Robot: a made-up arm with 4 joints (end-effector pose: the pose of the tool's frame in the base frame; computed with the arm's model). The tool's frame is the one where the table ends. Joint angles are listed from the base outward.
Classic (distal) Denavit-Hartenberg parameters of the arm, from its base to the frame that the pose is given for. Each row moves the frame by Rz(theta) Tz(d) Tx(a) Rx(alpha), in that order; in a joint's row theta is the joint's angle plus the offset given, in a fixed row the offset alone. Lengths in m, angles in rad.
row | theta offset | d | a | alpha
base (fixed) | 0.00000 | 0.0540 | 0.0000 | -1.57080
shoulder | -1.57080 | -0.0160 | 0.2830 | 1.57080
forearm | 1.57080 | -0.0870 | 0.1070 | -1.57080
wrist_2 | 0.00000 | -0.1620 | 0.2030 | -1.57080
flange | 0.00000 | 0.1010 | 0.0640 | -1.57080
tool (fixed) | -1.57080 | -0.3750 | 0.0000 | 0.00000
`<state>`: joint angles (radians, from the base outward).
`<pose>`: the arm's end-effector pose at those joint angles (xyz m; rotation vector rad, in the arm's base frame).
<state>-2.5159 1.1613 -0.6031 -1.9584</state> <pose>-0.4243 0.2185 -0.0796 1.6324 0.1338 2.4274</pose>
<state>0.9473 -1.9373 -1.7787 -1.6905</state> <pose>0.5115 -0.2366 0.1271 -0.0337 -0.7981 -0.4175</pose>
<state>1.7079 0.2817 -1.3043 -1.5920</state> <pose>0.2991 0.1660 -0.2707 -0.1349 0.2608 1.8612</pose>
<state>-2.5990 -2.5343 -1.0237 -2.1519</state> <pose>-0.2734 -0.2919 0.1115 -1.0991 2.7021 -0.2001</pose>
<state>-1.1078 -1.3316 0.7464 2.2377</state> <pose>-0.4622 -0.3588 0.8125 -2.5739 0.0864 -0.5436</pose>
